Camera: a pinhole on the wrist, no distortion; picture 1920 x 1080 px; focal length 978.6 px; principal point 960.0 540.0 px. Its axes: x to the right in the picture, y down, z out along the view. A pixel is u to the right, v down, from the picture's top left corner.
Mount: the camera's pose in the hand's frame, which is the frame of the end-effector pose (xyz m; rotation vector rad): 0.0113 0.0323 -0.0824 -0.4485 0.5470 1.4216
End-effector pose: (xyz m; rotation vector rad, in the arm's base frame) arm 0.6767 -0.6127 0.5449 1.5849 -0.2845 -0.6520
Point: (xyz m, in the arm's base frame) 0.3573 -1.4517 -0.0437
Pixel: outside the picture
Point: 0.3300 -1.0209 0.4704
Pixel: outside the picture
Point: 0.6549 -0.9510 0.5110
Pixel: 193.8 38.9
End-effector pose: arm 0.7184 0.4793 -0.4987 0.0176 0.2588 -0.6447
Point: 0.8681 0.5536 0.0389
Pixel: 389.0 717.8
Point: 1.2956 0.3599 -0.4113
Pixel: outside the picture
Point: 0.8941 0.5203 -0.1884
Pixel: 498.6 535.9
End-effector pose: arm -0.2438 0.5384 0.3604 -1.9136 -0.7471 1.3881
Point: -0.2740 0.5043 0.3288
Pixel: 333.5 867.4
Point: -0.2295 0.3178 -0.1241
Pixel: 1692.2 409.9
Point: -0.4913 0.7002 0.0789
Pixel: 502.6 65.6
